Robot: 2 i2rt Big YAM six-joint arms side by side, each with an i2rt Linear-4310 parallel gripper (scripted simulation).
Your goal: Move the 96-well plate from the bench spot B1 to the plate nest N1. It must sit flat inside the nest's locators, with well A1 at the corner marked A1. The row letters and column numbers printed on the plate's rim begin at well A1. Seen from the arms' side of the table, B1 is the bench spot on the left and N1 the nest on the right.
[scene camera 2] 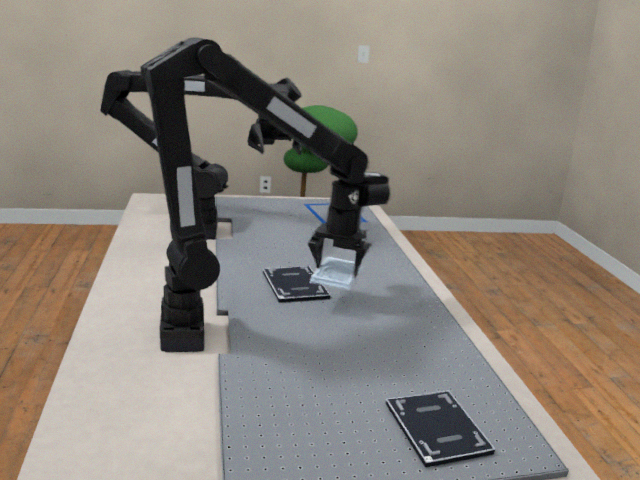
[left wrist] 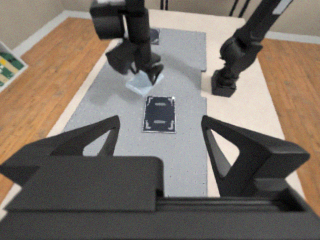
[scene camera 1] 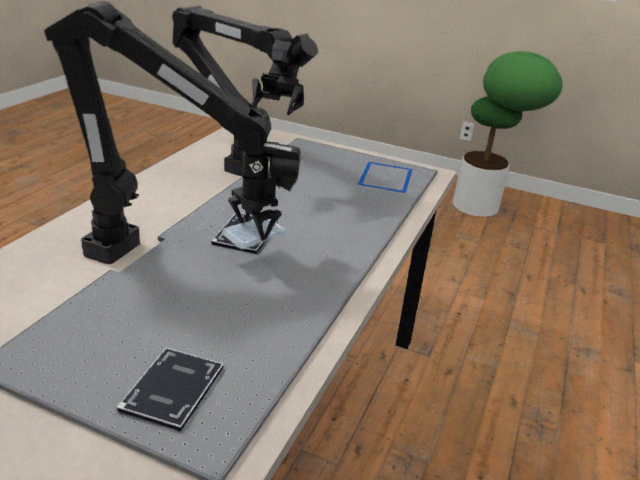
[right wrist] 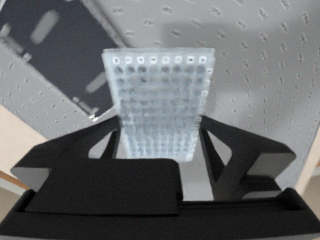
Labels:
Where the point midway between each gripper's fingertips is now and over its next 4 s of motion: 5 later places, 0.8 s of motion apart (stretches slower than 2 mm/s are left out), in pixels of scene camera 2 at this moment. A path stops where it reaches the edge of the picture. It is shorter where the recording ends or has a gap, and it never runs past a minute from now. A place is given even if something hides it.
My left gripper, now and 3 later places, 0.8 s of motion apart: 282, 153; 326, 158; 365, 186; 359, 260
My right gripper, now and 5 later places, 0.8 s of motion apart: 338, 273; 392, 300; 429, 347; 438, 400; 442, 409; 439, 419

